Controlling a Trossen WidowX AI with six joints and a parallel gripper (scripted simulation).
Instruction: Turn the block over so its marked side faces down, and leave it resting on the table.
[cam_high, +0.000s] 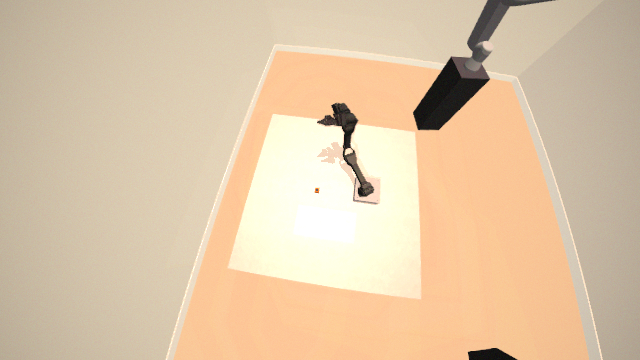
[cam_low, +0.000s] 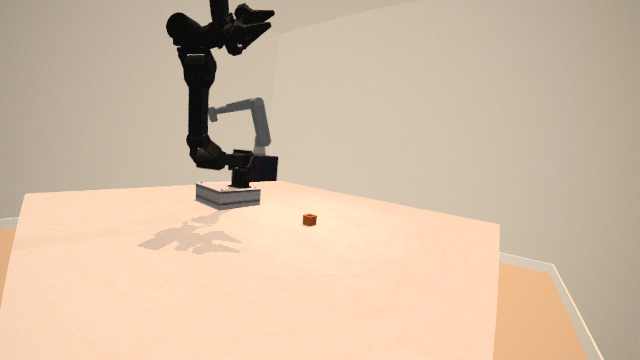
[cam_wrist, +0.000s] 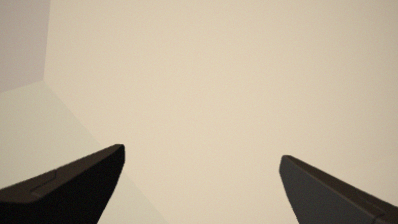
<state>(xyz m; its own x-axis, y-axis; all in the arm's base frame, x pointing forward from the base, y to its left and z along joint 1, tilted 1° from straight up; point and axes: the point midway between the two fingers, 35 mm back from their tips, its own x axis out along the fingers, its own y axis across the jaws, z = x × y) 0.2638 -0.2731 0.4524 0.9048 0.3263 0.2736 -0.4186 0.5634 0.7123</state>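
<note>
Right now my gripper tip is 3 cm short of the block, 22 cm to the right of it and 50 cm above it.
</note>
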